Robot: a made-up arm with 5 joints.
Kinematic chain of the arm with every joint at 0, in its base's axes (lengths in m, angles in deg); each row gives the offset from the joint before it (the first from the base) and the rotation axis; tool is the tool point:
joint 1: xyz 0 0 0.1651 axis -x
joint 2: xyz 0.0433 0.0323 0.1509 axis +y
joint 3: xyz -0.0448 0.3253 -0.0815 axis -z
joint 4: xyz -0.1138 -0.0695 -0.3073 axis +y
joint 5: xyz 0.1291 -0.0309 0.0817 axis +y
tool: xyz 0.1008 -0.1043 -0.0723
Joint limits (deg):
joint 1: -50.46..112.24
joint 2: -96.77..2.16
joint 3: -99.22..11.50
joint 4: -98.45..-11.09
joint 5: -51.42..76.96
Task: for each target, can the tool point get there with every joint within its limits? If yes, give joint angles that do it. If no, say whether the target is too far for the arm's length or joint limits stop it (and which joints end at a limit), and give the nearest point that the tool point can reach.
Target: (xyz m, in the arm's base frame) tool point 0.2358 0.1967 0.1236
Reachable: yes | joints 25.00 -33.87 -62.03 -85.01 21.34
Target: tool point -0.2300 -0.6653 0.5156
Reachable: no: joint limits stop it (at a limit: joint 1, joint 3, joint 4) | nearest point -0.0789 -0.2938 0.1106 | short by 0.570 m
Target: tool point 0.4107 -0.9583 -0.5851
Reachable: no: too far | nearest point 0.2129 -0.3656 -0.2085 | short by 0.730 m
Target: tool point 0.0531 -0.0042 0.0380
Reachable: yes | joints 80.39 -22.14 -25.61 -89.71 5.97
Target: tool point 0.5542 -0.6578 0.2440
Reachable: no: joint limits stop it (at a limit: joint 1, joint 4) | nearest point 0.2769 -0.2935 0.0024 | short by 0.518 m
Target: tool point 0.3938 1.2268 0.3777
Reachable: no: too far | nearest point 0.3340 0.5936 0.2680 | short by 0.645 m
